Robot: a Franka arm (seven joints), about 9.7 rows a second.
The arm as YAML. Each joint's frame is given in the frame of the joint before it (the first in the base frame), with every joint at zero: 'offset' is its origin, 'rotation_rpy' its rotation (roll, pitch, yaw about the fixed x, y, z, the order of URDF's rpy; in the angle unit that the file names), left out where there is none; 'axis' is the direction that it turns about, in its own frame. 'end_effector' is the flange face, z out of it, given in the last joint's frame.
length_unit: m
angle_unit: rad
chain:
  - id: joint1
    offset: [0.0, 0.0, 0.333]
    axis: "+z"
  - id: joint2
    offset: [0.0, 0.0, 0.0]
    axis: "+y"
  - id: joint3
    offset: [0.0, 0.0, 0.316]
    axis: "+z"
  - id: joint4
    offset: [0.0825, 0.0, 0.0]
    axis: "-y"
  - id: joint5
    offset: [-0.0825, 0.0, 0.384]
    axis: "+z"
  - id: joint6
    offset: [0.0, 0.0, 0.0]
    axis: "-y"
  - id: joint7
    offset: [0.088, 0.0, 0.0]
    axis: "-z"
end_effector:
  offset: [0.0, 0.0, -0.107]
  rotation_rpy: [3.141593, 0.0, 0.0]
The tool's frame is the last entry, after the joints.
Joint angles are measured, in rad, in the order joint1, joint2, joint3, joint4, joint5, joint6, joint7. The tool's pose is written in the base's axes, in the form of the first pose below.
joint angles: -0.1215, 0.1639, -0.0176, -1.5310, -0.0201, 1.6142, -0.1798
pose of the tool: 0.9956, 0.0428, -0.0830, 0.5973; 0.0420, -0.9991, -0.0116, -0.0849; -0.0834, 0.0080, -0.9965, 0.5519; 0, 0, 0, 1
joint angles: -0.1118, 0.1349, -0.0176, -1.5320, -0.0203, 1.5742, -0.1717
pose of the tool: 0.9946, 0.0437, -0.0947, 0.5870; 0.0428, -0.9990, -0.0105, -0.0779; -0.0950, 0.0064, -0.9955, 0.5657; 0, 0, 0, 1
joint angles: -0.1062, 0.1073, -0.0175, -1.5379, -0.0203, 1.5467, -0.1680
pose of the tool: 0.9939, 0.0451, -0.1003, 0.5773; 0.0443, -0.9990, -0.0099, -0.0735; -0.1006, 0.0054, -0.9949, 0.5770; 0, 0, 0, 1
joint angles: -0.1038, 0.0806, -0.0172, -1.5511, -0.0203, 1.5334, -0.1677
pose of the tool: 0.9939, 0.0472, -0.1000, 0.5686; 0.0464, -0.9989, -0.0097, -0.0710; -0.1004, 0.0050, -0.9949, 0.5852; 0, 0, 0, 1
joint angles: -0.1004, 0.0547, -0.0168, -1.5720, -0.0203, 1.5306, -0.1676
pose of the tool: 0.9939, 0.0508, -0.0978, 0.5609; 0.0500, -0.9987, -0.0098, -0.0680; -0.0981, 0.0049, -0.9952, 0.5900; 0, 0, 0, 1
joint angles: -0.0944, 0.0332, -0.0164, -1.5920, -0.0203, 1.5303, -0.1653
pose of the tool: 0.9938, 0.0548, -0.0965, 0.5547; 0.0541, -0.9985, -0.0102, -0.0638; -0.0969, 0.0049, -0.9953, 0.5928; 0, 0, 0, 1
